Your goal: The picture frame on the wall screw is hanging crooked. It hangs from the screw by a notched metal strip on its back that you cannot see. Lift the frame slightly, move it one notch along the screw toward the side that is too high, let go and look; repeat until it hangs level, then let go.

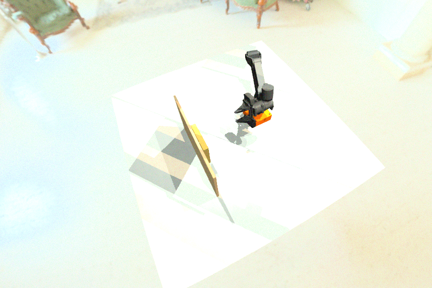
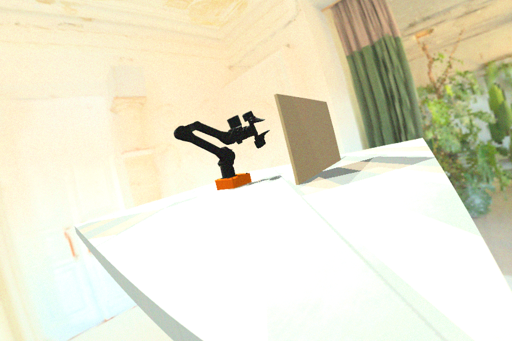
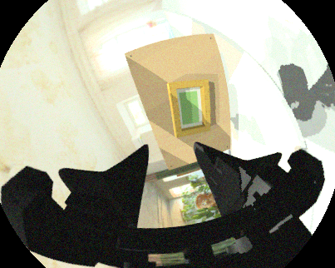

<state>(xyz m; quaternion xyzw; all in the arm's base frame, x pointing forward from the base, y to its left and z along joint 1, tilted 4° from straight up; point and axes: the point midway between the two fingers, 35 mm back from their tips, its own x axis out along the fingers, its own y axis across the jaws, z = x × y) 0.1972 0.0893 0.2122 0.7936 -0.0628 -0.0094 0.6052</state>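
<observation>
My gripper tip is 200 mm short of the gold picture frame, 90 mm above it and 20 mm to the left of it. From my gripper tip the other things lie so: tan wall panel (210 mm ahead, 100 mm below, 20 mm to the right).
</observation>
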